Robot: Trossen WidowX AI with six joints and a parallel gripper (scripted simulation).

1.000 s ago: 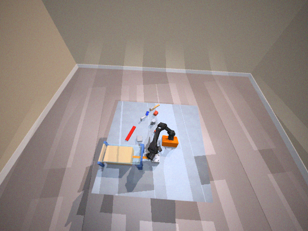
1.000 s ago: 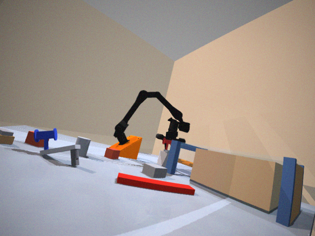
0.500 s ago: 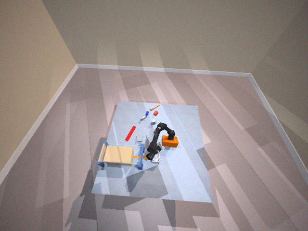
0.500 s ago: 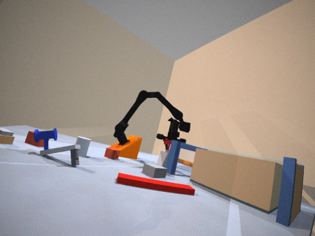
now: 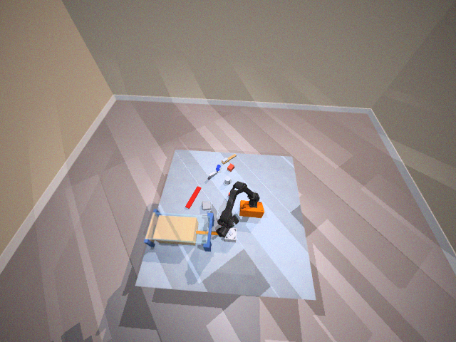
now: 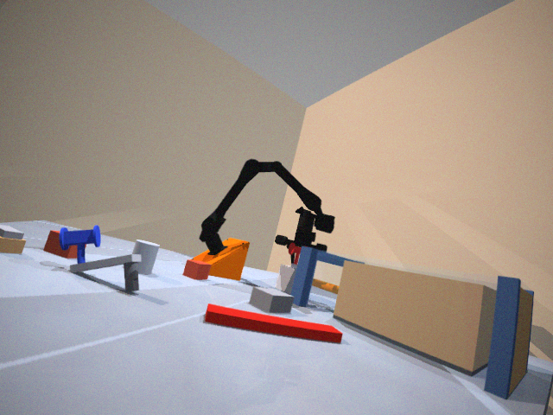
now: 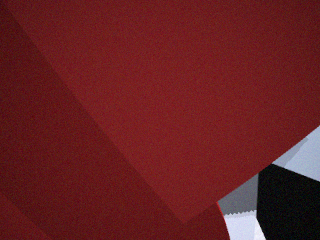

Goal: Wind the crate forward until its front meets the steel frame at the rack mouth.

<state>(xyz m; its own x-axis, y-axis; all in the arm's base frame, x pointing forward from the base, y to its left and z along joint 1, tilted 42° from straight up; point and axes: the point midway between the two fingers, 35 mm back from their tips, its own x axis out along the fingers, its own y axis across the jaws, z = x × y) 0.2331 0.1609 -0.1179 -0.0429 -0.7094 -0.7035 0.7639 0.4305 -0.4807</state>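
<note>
The red knob lies 3 cm ahead of my gripper tip, 4 cm to the right of it and 5 cm above it. The rest, counted from my gripper tip: blue frame: 13 cm ahead, 2 cm to the left, 2 cm above; winch: 5 cm behind, 3 cm to the left, 6 cm below; red-knobbed winch handle: 1 cm ahead, 1 cm to the right, 2 cm above.
</note>
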